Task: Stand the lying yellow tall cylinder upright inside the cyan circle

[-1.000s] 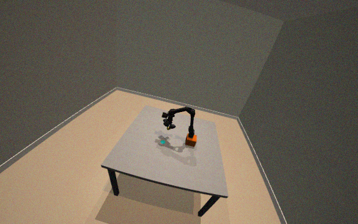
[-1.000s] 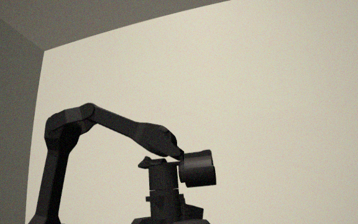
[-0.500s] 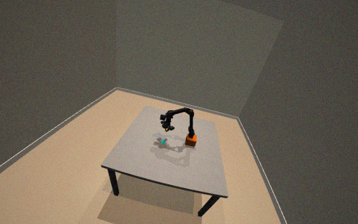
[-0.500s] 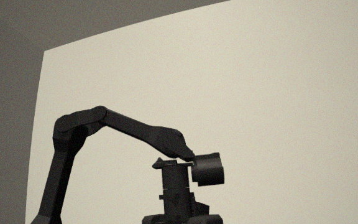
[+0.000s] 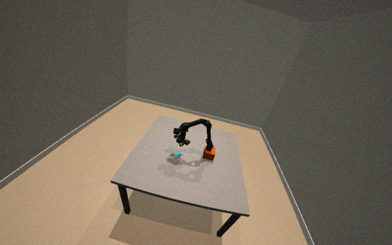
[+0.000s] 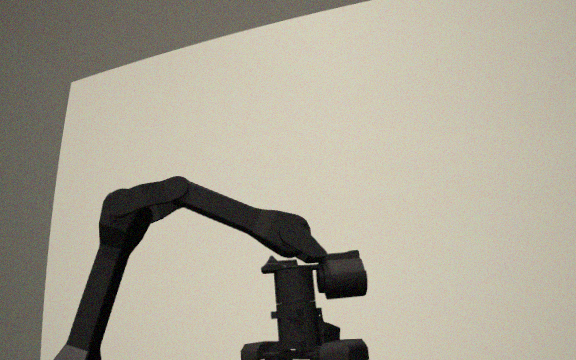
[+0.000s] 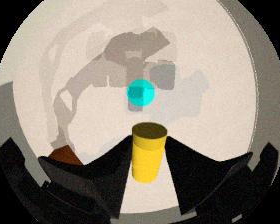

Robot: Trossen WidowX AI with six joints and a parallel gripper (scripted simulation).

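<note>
My gripper tip is 140 mm above the cyan circle and 30 mm to the right of it. Round my gripper tip: yellow tall cylinder 20 mm to the right, 10 mm behind.
</note>
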